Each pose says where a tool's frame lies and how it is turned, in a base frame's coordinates. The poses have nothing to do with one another.
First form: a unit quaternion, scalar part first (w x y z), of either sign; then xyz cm.
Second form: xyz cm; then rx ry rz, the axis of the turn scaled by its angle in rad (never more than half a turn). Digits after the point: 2 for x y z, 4 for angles.
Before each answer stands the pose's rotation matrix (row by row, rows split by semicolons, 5 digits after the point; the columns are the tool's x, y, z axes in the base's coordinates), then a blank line. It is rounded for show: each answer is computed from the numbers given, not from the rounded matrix.
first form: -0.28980 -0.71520 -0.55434 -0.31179 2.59 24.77 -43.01
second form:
0.19099 0.61221 0.76728; 0.97364 -0.21745 -0.06885; 0.12469 0.76020 -0.63761

2.59 24.77 -43.01 1.9082 1.4790 0.8319
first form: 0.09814 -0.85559 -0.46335 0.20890 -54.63 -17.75 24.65
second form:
0.48333 0.75187 -0.44841; 0.83388 -0.55135 -0.02565; -0.26652 -0.36152 -0.89346

-54.63 -17.75 24.65 -2.5319 -1.3712 0.6182
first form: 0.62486 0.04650 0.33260 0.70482 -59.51 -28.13 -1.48
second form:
-0.21478 -0.84989 0.48120; 0.91175 0.00214 0.41073; -0.35011 0.52695 0.77443

-59.51 -28.13 -1.48 0.1067 0.7633 1.6175
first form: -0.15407 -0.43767 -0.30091 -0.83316 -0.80 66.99 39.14
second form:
-0.56941 0.00667 0.82202; 0.52013 -0.77143 0.36655; 0.63658 0.63628 0.43579

-0.80 66.99 39.14 1.2546 0.8625 2.3882
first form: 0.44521 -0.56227 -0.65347 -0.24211 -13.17 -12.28 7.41
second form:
0.02872 0.95043 -0.30960; 0.51927 0.25047 0.81708; 0.85413 -0.18423 -0.48634

-13.17 -12.28 7.41 -1.3932 -1.6192 -0.5999
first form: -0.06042 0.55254 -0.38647 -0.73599 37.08 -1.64 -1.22
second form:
-0.38209 -0.51602 -0.76663; -0.33815 -0.69398 0.63565; -0.86004 0.50211 0.09067

37.08 -1.64 -1.22 -1.6721 1.1695 2.2273
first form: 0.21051 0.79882 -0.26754 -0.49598 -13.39 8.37 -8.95
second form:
0.36485 -0.21861 -0.90504; -0.63625 -0.76822 -0.07093; -0.67976 0.60171 -0.41938

-13.39 8.37 -8.95 2.2205 -0.7437 -1.3787
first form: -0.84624 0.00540 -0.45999 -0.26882 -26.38 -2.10 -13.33
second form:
0.43229 -0.45994 0.77562; 0.45000 0.85541 0.25645; -0.78142 0.23817 0.57676

-26.38 -2.10 -13.33 -0.0114 0.9702 0.5670
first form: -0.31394 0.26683 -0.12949 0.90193 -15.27 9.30 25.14
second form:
-0.66049 0.49720 0.56263; -0.63541 -0.76935 -0.06604; 0.40002 -0.40112 0.82407

-15.27 9.30 25.14 -0.7034 0.3414 -2.3777
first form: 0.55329 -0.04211 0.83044 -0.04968 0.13 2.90 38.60
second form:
-0.38419 -0.01496 0.92313; -0.12491 0.99152 -0.03591; -0.91476 -0.12911 -0.38281

0.13 2.90 38.60 -0.0995 1.9629 -0.1174
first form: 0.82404 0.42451 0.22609 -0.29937 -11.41 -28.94 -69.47
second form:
0.71852 0.68535 0.11844; -0.30143 0.46033 -0.83500; -0.62679 0.56426 0.53734

-11.41 -28.94 -69.47 0.9026 0.4807 -0.6365
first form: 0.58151 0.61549 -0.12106 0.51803 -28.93 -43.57 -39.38
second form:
0.43397 -0.75151 0.49689; 0.45346 -0.29438 -0.84126; 0.77849 0.59041 0.21303

-28.93 -43.57 -39.38 1.4378 -0.2828 1.2101
